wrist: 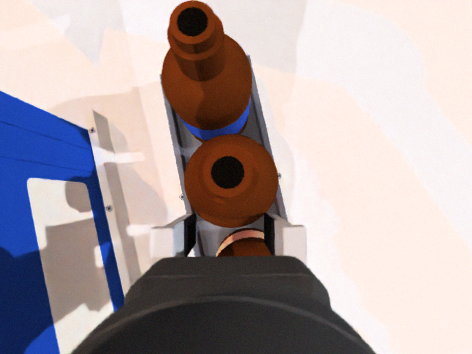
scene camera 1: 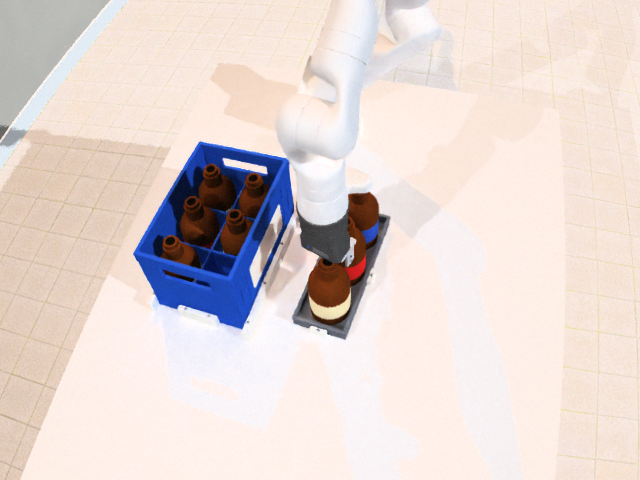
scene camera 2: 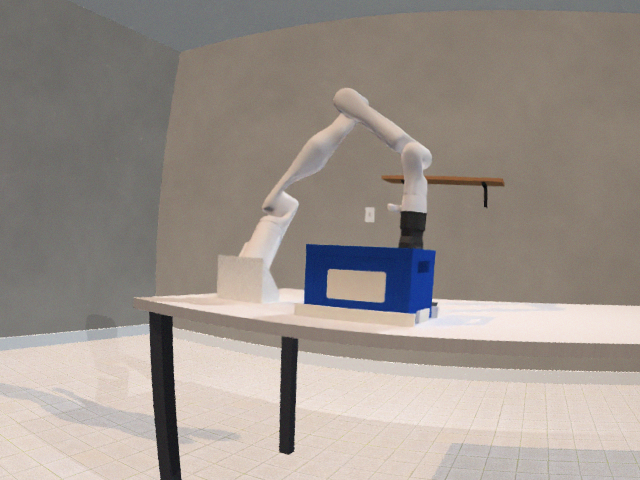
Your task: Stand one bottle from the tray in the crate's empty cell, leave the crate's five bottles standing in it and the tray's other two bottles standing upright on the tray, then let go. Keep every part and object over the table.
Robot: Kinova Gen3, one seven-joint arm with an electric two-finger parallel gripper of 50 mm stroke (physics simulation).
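Pixels of known places: gripper, between the fingertips: [wrist: 229, 228] [scene camera 1: 334, 255]; arm's base, origin of its link: [scene camera 1: 323, 94] [scene camera 2: 251, 271].
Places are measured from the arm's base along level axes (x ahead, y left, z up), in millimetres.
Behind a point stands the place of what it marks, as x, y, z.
Observation:
The blue crate [scene camera 1: 196, 297] @(547, -121, -11) [scene camera 2: 361, 255] @(411, -207, 66) [wrist: 15, 142] @(322, -10, 34) holds several upright brown bottles; its front-right cell [scene camera 1: 217, 262] @(457, -112, -30) is empty. The dark grey tray [scene camera 1: 303, 316] @(511, 61, -84) [wrist: 263, 120] @(345, 176, -63) right of it bears three upright bottles: cream-label [scene camera 1: 329, 284] @(503, 112, 33) [wrist: 250, 247] @(450, 115, 15) in front, red-label [scene camera 1: 356, 268] @(426, 145, -28) [wrist: 227, 200] @(412, 114, 61) in the middle, blue-label [scene camera 1: 363, 209] @(335, 142, 30) [wrist: 207, 82] @(331, 129, 34) at the back. My gripper [scene camera 1: 338, 258] @(432, 106, 14) [wrist: 229, 228] @(432, 106, 14) is open and empty, pointing down above the tray, by the cream-label and red-label bottles' tops. In the wrist view its body hides the cream-label bottle's neck; in scene camera 2 the crate hides the fingertips.
Low white brackets [scene camera 1: 199, 315] @(558, -123, -60) edge the crate's base. The crate's labelled long side faces the tray across a narrow gap. The arm [scene camera 1: 323, 191] @(500, 110, 269) [scene camera 2: 413, 180] @(468, 64, 282) comes over the table [scene camera 2: 542, 322] @(876, -54, -89) from the back. A wooden shelf [scene camera 2: 465, 180] hangs on the far wall.

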